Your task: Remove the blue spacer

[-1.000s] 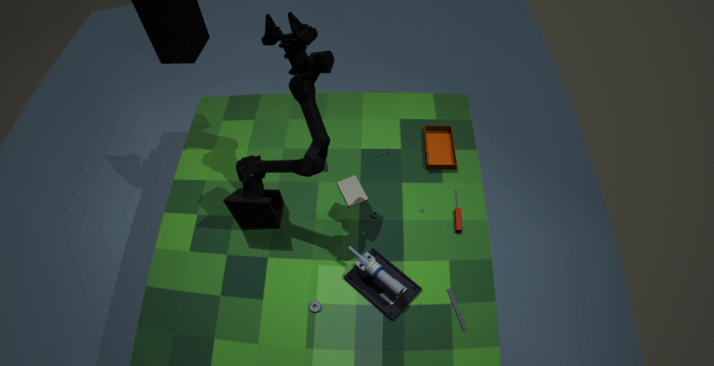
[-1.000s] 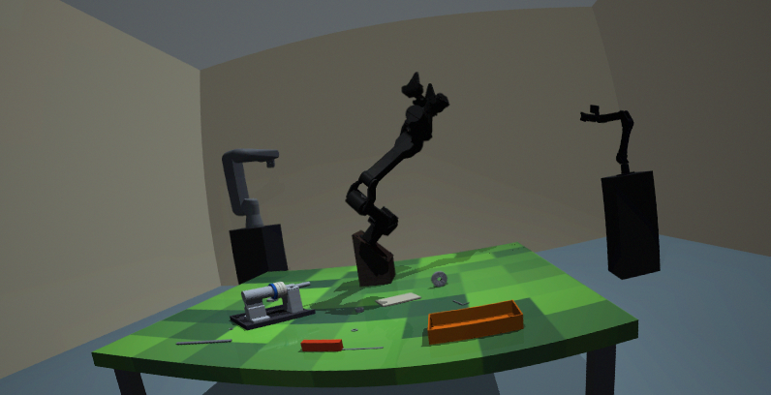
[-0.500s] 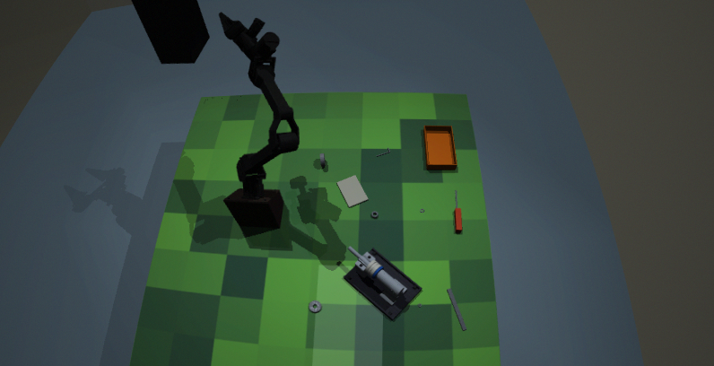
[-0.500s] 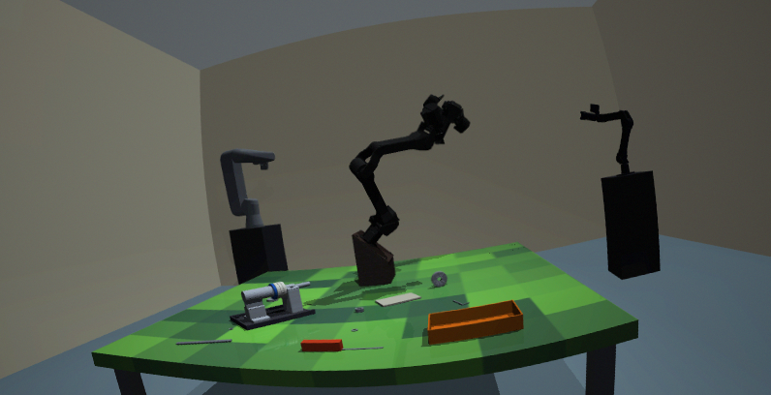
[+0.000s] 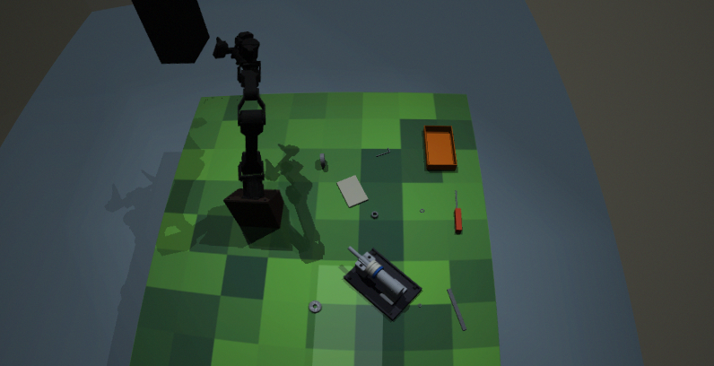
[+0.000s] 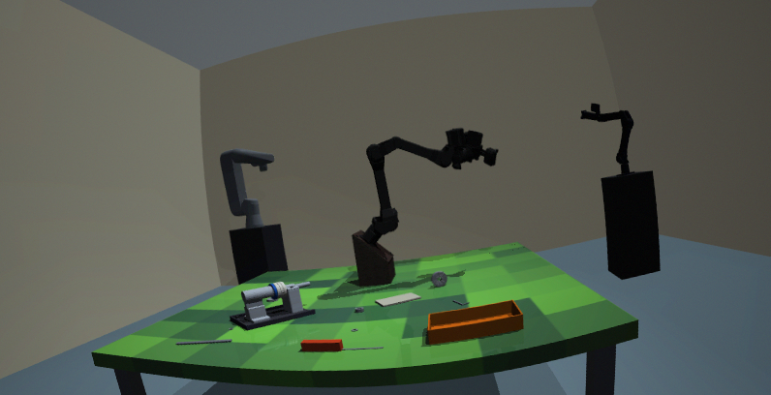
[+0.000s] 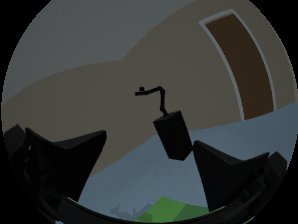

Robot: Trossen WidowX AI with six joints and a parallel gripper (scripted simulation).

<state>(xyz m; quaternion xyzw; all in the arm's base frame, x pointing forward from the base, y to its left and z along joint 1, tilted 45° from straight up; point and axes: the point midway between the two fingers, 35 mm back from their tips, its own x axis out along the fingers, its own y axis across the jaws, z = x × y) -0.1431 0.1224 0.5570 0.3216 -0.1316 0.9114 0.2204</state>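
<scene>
The shaft is 660 mm to the right of my gripper tip, 610 mm ahead of it and 380 mm below it. Also, from my gripper tip: white plate 510 mm ahead, 450 mm below, 350 mm to the right; orange tray 840 mm ahead, 450 mm below, 110 mm to the right; blue spacer 690 mm to the right, 650 mm ahead, 380 mm below.
</scene>
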